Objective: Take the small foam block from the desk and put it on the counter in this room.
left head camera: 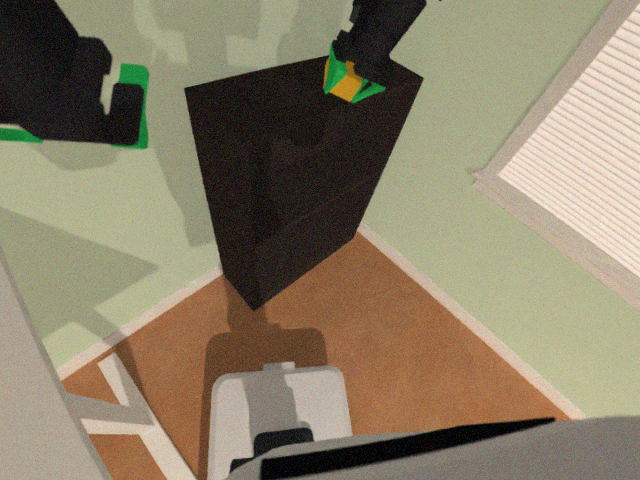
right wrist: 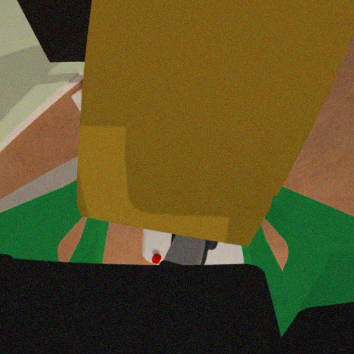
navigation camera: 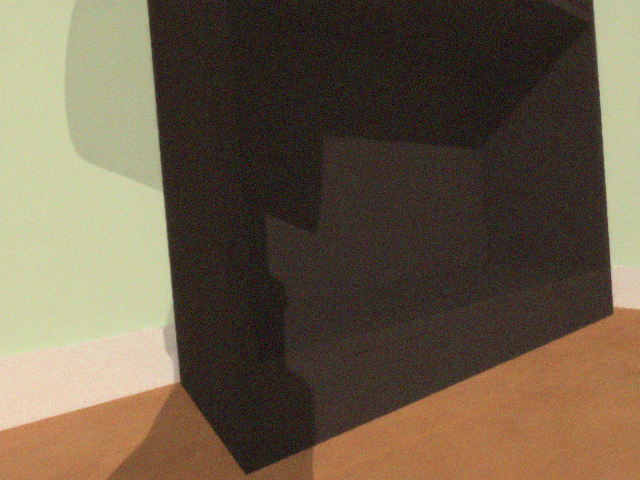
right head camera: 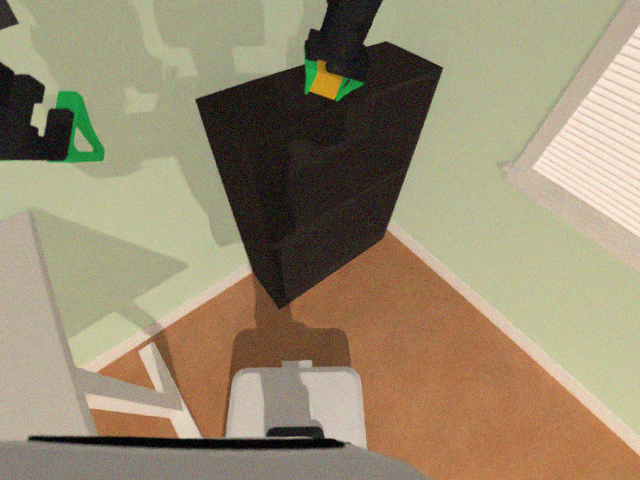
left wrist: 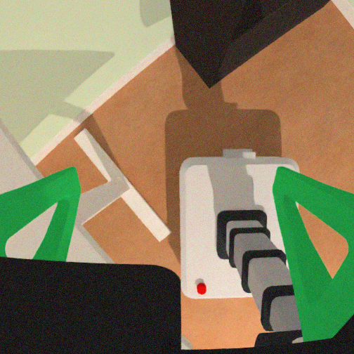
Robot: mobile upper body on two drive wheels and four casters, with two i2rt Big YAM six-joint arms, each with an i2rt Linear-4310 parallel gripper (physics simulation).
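Frame: origin at the left arm's base, x ahead, y left, z up, level; metres.
Where they show: left gripper, fingertip midpoint: [left head camera: 94,139] [right head camera: 63,154]; right gripper, fingertip midpoint: [left head camera: 338,96] [right head camera: 321,95].
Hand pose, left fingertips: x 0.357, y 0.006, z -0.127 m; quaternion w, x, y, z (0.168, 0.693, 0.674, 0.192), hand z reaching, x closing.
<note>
Things, the pixels of their centre, and the offset from my left fingertips. "pt": a spot on its surface instead.
- orange-yellow foam block at the middle of its body: [right head camera: 326,71] [left head camera: 342,72] 0.317 m ahead, 0.319 m right, 0.051 m down
- tall dark box-shaped unit at a spot on its surface: [left head camera: 289,180] pt 0.662 m ahead, 0.284 m right, 0.671 m down
- white-slatted window at a spot on its surface: [right head camera: 599,149] pt 0.395 m ahead, 1.169 m right, 0.262 m down
The orange-yellow foam block [left head camera: 347,88] [right head camera: 325,85] [right wrist: 210,110] is held between the green fingers of my right gripper [left head camera: 352,82] [right head camera: 326,81] [right wrist: 172,176], which is shut on it. In both head views they overlap the upper part of a tall dark box-shaped unit [left head camera: 289,180] [right head camera: 320,180] [navigation camera: 387,232], which may be the counter. Its top edges blur in the dark, and I cannot tell whether the block touches it. My left gripper [left head camera: 77,138] [left wrist: 176,177] is open and empty, to the left of the dark unit in the left head view. The desk cannot be made out for certain.
A pale slab [left head camera: 31,372] [right head camera: 36,335] with white legs stands at the left. My white base [left head camera: 325,403] [right head camera: 336,400] [left wrist: 200,200] is in front of the dark unit's near corner. Green walls meet behind the unit. A white-slatted window [left head camera: 584,155] [right head camera: 599,149] is at the right.
</note>
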